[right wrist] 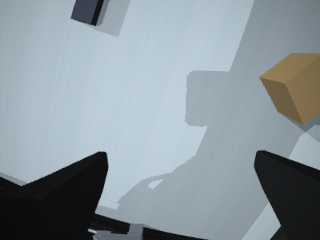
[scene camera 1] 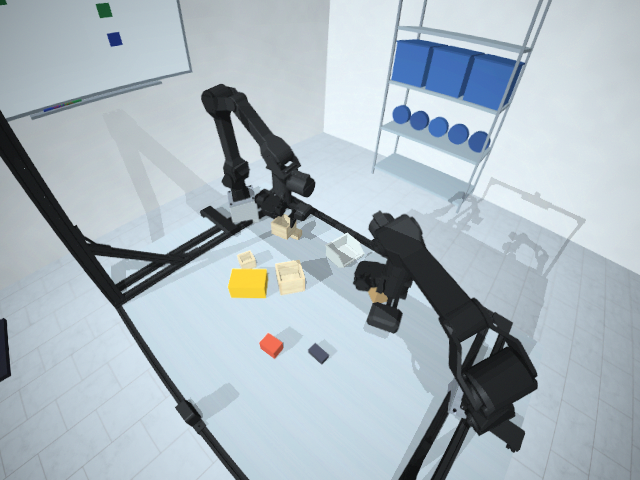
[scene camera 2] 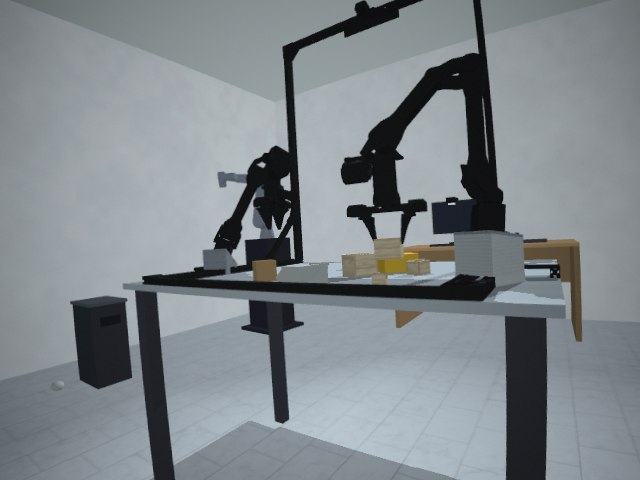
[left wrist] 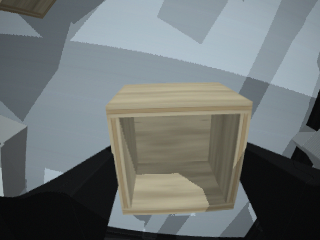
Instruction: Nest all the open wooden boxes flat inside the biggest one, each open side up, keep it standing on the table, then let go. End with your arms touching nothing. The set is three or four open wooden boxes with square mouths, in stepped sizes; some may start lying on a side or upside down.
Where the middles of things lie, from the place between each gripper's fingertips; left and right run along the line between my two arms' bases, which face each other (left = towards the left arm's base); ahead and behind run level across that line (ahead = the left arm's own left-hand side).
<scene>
The white tray (scene camera 2: pixel 314 272) lies 270 mm to the left of my right hand (scene camera 1: pixel 384 311), 170 mm ahead of it and 160 mm below it. From my right hand the other things lie so: yellow block (scene camera 1: pixel 244 283) (370 mm to the left, 160 mm below, 150 mm behind).
Right now the white tray is 18 cm to the right of my left hand, 11 cm ahead of it and 10 cm below it. Round my left hand: yellow block: 21 cm behind, 10 cm below, 9 cm to the right.
</scene>
